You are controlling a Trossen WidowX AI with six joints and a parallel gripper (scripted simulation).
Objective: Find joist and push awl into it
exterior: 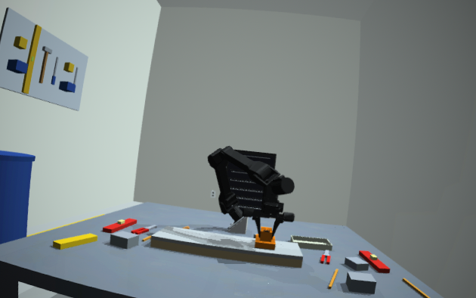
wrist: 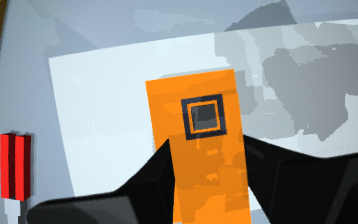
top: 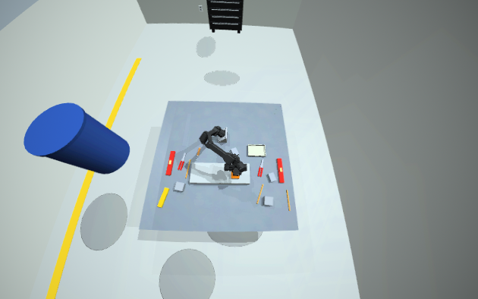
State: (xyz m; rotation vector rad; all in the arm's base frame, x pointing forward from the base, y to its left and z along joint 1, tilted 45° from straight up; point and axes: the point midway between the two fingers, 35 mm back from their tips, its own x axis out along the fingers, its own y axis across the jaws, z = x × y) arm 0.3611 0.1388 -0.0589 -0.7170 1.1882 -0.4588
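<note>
My gripper tip is 240 mm past the tray, 190 mm to the right of it and 50 mm above it. The rest, counted from my gripper tip: awl: 360 mm to the right, 160 mm behind, 60 mm below; then orange stud finder: 20 mm above, 10 mm ahead; then yellow bar: 600 mm to the right, 240 mm ahead, 60 mm below.
</note>
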